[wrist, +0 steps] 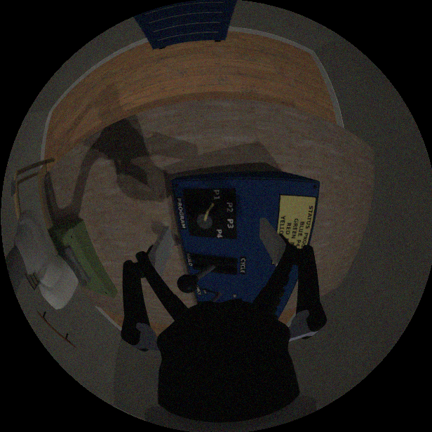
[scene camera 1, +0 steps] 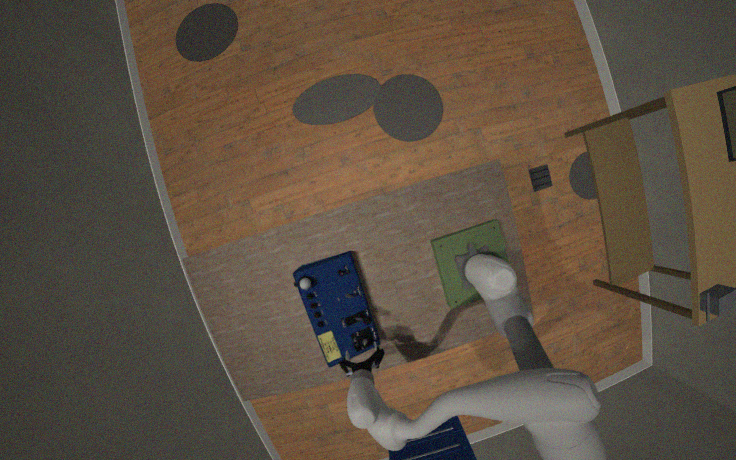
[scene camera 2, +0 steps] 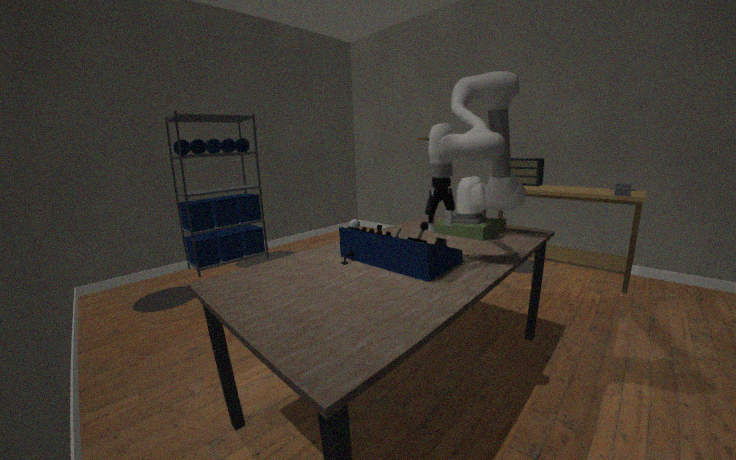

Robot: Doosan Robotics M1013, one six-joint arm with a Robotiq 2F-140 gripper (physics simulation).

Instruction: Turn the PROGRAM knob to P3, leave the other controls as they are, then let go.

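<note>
A blue control box and my gripper are visible. The wrist view also shows my gripper.
</note>
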